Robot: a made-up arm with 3 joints.
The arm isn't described. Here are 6 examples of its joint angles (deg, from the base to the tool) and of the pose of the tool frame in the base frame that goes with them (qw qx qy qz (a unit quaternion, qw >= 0); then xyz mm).
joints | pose
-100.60 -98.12 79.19 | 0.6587 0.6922 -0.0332 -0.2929 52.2 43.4 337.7
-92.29 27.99 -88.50 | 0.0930 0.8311 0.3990 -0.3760 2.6 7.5 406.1
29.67 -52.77 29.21 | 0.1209 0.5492 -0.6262 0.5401 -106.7 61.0 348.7
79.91 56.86 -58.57 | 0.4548 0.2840 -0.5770 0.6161 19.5 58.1 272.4
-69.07 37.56 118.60 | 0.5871 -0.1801 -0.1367 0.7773 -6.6 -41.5 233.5
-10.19 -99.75 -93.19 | 0.8005 -0.5763 -0.1413 -0.0842 -52.8 -149.4 320.1
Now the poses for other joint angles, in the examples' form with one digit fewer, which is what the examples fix.
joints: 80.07 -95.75 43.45
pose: 0.293 -0.381 0.622 -0.618 -144 28 288
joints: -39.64 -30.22 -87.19
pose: 0.304 -0.944 -0.117 0.055 -38 -80 424
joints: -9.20 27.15 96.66
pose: 0.661 -0.284 -0.435 0.541 39 -21 254
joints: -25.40 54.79 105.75
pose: 0.569 -0.457 -0.250 0.636 37 -62 253
